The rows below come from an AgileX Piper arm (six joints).
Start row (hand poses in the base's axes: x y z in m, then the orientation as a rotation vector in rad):
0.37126, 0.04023, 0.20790, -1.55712, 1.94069, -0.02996
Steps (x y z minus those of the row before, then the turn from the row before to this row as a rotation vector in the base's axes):
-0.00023, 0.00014, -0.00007, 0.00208, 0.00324, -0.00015
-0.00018, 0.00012, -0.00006, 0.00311, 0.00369, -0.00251
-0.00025, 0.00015, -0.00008, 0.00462, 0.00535, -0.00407
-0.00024, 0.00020, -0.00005, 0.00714, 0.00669, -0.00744
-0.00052, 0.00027, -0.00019, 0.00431, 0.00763, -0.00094
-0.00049, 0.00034, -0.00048, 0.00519, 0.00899, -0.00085
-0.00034, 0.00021, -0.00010, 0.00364, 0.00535, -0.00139
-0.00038, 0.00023, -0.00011, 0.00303, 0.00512, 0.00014
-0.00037, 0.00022, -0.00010, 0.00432, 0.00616, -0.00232
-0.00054, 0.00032, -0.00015, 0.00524, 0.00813, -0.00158
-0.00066, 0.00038, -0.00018, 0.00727, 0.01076, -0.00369
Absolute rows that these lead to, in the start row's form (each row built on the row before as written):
0.37103, 0.04037, 0.20783, -1.55659, 1.94275, -0.02549
0.37085, 0.04049, 0.20777, -1.55323, 1.94673, -0.02066
0.37060, 0.04064, 0.20769, -1.54785, 1.95278, -0.01372
0.37036, 0.04084, 0.20764, -1.53791, 1.96175, -0.00469
0.36984, 0.04111, 0.20745, -1.53639, 1.96720, 0.00501
0.36935, 0.04145, 0.20697, -1.53474, 1.97336, 0.01668
0.36901, 0.04166, 0.20687, -1.53251, 1.97752, 0.02381
0.36863, 0.04189, 0.20676, -1.53211, 1.98051, 0.03080
0.36826, 0.04211, 0.20666, -1.52871, 1.98578, 0.03886
0.36772, 0.04243, 0.20651, -1.52596, 1.99172, 0.04966
0.36706, 0.04281, 0.20633, -1.52045, 2.00063, 0.06366

